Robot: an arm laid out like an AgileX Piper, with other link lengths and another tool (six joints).
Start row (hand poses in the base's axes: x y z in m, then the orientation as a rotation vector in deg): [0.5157, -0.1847, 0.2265, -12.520, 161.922, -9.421]
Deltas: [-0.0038, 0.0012, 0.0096, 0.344, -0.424, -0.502]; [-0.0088, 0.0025, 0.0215, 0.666, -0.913, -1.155]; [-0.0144, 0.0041, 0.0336, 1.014, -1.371, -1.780]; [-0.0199, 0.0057, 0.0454, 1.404, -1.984, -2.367]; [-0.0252, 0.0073, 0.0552, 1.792, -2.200, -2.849]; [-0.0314, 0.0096, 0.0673, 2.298, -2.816, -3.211]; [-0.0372, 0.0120, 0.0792, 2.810, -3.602, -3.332]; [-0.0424, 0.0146, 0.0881, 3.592, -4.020, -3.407]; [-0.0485, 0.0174, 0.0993, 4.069, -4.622, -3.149]
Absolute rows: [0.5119, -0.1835, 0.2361, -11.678, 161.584, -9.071]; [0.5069, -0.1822, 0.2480, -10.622, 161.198, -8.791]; [0.5013, -0.1806, 0.2601, -9.608, 160.833, -8.466]; [0.4958, -0.1790, 0.2719, -8.623, 160.303, -8.086]; [0.4905, -0.1774, 0.2817, -7.838, 160.149, -7.661]; [0.4843, -0.1751, 0.2938, -7.149, 159.579, -7.074]; [0.4785, -0.1727, 0.3057, -6.778, 158.808, -6.443]; [0.4733, -0.1701, 0.3146, -6.457, 158.392, -5.404]; [0.4672, -0.1673, 0.3258, -6.642, 157.755, -4.736]
